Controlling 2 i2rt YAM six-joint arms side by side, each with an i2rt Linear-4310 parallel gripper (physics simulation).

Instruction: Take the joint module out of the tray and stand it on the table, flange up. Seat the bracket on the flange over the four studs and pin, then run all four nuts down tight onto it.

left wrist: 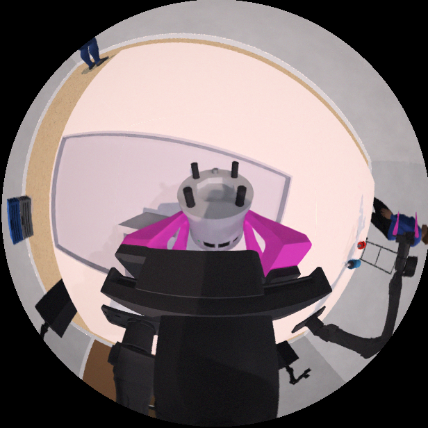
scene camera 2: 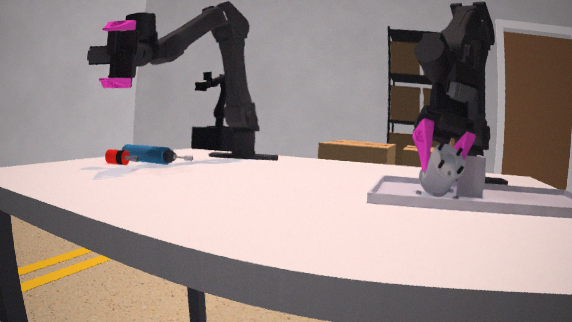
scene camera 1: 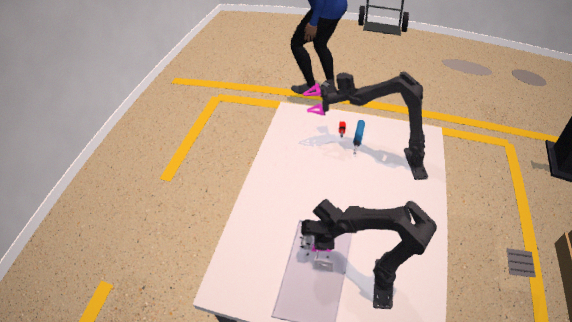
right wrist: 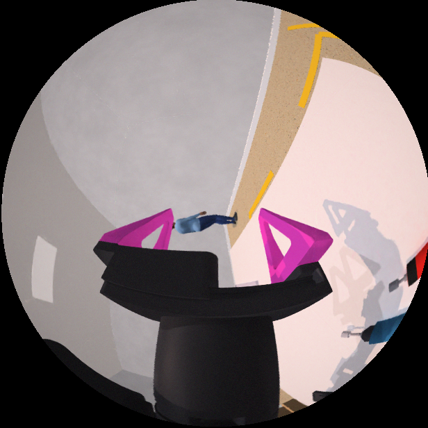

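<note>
The grey joint module (scene camera 1: 305, 243) (scene camera 2: 436, 179) (left wrist: 215, 227) is over the tray's end, tilted, its flange with four black studs facing scene camera 2. My left gripper (scene camera 2: 442, 162) (left wrist: 215, 212) is shut on its body. The grey bracket (scene camera 1: 323, 263) (scene camera 2: 471, 177) (left wrist: 145, 220) stands in the tray (scene camera 1: 307, 297) (scene camera 2: 525, 206) (left wrist: 100, 175), beside the module. Small nuts (scene camera 2: 418, 192) lie in the tray; I cannot make out all four. My right gripper (scene camera 1: 308, 101) (scene camera 2: 103, 54) (right wrist: 215, 212) is open and empty, high above the table's far end in scene camera 1.
A blue driver (scene camera 1: 360, 131) (scene camera 2: 146, 154) (left wrist: 354, 263) (right wrist: 387, 327) and a shorter red driver (scene camera 1: 342, 127) (scene camera 2: 116, 157) (left wrist: 361, 245) (right wrist: 420, 265) lie on the table (scene camera 1: 265, 200) (scene camera 2: 280, 215) near the right arm. A person (scene camera 1: 325, 45) stands beyond the table's far edge.
</note>
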